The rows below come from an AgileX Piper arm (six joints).
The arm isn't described. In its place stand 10 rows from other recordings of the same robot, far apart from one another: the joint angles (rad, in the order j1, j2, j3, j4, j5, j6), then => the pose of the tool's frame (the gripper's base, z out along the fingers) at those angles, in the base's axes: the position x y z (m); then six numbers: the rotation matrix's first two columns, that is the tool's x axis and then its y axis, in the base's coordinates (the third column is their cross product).
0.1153 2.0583 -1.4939 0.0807 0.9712 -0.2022 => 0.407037, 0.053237, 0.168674, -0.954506, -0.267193, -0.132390, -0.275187, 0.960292, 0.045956
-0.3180 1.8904 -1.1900 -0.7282 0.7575 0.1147 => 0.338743, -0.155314, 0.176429, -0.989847, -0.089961, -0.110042, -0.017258, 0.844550, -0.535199
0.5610 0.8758 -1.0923 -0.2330 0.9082 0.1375 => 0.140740, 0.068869, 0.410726, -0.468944, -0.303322, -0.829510, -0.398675, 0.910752, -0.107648
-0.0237 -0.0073 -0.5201 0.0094 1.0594 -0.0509 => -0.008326, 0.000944, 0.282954, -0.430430, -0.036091, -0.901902, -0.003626, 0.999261, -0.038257
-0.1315 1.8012 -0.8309 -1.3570 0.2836 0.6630 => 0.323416, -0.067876, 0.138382, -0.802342, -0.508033, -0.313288, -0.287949, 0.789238, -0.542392
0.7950 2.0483 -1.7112 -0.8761 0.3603 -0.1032 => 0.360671, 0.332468, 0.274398, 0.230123, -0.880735, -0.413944, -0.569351, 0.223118, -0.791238
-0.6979 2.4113 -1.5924 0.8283 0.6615 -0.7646 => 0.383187, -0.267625, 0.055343, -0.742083, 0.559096, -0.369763, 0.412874, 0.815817, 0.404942
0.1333 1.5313 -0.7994 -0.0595 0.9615 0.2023 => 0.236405, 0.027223, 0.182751, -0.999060, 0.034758, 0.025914, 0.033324, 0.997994, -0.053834
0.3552 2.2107 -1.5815 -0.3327 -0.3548 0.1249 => 0.478579, 0.188533, 0.197535, -0.103400, -0.236871, -0.966023, -0.477503, 0.863810, -0.160698
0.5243 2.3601 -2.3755 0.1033 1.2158 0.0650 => 0.441420, 0.265430, 0.260861, -0.825976, -0.361701, -0.432361, -0.454390, 0.881127, 0.130934
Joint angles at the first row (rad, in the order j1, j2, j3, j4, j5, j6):
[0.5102, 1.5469, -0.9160, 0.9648, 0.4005, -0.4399]
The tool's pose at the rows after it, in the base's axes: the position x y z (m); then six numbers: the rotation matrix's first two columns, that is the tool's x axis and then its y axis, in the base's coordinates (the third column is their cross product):
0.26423, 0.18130, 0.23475, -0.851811, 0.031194, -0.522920, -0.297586, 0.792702, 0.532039
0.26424, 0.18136, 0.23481, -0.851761, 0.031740, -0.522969, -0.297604, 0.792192, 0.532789
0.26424, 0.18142, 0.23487, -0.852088, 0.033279, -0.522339, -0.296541, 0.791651, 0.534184
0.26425, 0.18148, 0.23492, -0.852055, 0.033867, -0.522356, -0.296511, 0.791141, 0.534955
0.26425, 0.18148, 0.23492, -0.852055, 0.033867, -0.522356, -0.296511, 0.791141, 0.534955
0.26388, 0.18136, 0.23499, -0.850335, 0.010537, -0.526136, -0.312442, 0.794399, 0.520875
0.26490, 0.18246, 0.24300, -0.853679, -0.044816, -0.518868, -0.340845, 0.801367, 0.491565
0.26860, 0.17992, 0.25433, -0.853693, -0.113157, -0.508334, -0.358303, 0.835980, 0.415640
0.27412, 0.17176, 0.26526, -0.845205, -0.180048, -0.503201, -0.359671, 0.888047, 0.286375
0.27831, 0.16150, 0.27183, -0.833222, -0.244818, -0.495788, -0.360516, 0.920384, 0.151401
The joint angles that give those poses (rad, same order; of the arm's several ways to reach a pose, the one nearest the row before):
[0.5101, 1.5469, -0.9160, 0.9664, 0.4005, -0.4404]
[0.5102, 1.5469, -0.9161, 0.9687, 0.4005, -0.4421]
[0.5102, 1.5469, -0.9160, 0.9709, 0.4005, -0.4425]
[0.5102, 1.5469, -0.9160, 0.9733, 0.4004, -0.4442]
[0.5102, 1.5469, -0.9160, 0.9733, 0.4004, -0.4442]
[0.5102, 1.5469, -0.9196, 0.9441, 0.4105, -0.4373]
[0.5102, 1.5451, -0.9634, 0.8072, 0.4717, -0.3379]
[0.5102, 1.5435, -1.0311, 0.5702, 0.5541, -0.1611]
[0.5102, 1.5413, -1.0973, 0.2990, 0.6409, 0.0205]
[0.5082, 1.5392, -1.1368, 0.0952, 0.7161, 0.1212]

